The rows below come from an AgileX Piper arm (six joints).
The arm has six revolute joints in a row. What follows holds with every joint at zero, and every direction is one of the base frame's. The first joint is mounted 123.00 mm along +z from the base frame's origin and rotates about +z. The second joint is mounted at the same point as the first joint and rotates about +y. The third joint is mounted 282.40 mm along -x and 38.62 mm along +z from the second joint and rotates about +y. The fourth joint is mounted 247.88 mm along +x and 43.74 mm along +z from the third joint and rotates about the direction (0.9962, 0, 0.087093). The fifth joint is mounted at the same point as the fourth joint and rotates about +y. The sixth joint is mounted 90.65 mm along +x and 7.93 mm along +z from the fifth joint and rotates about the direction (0.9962, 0, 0.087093). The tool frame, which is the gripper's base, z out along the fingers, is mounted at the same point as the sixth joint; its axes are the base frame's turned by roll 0.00, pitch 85.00 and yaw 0.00 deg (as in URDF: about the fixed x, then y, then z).
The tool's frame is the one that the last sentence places.
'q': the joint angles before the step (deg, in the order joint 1, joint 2, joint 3, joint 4, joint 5, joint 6). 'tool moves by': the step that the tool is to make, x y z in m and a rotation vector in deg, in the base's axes. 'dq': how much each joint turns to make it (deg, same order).
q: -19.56, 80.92, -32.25, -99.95, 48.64, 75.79
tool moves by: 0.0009, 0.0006, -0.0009, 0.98, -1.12, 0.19
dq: -0.02, 0.01, 0.01, -0.02, -0.90, 1.22
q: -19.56, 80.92, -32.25, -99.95, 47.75, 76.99
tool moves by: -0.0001, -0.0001, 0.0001, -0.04, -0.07, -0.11
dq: -0.01, 0.00, -0.01, 0.01, 0.10, 0.08
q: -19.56, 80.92, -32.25, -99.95, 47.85, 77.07
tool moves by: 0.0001, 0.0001, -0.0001, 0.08, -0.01, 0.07
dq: 0.01, 0.00, 0.00, 0.01, -0.10, 0.00
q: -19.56, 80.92, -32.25, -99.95, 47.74, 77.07
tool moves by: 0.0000, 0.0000, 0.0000, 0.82, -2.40, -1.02
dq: 0.00, 0.00, 0.00, 0.01, 0.00, 2.72
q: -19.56, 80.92, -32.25, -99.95, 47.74, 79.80
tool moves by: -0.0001, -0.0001, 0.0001, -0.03, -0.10, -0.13
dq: 0.00, 0.00, -0.01, 0.01, 0.10, 0.11
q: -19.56, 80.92, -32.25, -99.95, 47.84, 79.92
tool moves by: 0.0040, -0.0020, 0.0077, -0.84, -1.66, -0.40
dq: -0.01, -0.12, -1.53, -0.01, 0.47, 0.15
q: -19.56, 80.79, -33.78, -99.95, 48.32, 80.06
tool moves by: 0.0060, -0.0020, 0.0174, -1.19, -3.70, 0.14
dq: -0.02, -1.16, -2.76, -0.02, -0.20, 0.01
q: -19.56, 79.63, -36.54, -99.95, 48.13, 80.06
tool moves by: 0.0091, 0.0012, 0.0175, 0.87, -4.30, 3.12
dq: -0.02, -1.44, -2.99, -0.02, -3.92, 0.03
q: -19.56, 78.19, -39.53, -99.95, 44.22, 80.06
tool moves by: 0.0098, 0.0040, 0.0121, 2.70, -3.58, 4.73
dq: 0.00, -1.03, -2.45, 0.67, -6.08, 0.01
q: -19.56, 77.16, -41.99, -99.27, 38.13, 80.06
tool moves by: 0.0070, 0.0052, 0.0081, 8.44, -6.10, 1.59
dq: -0.02, -0.86, -2.63, 8.03, -6.19, 0.00
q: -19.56, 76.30, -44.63, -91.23, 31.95, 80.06
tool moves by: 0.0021, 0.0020, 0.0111, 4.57, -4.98, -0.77
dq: -0.01, -0.93, -2.13, 5.64, -1.85, 0.10
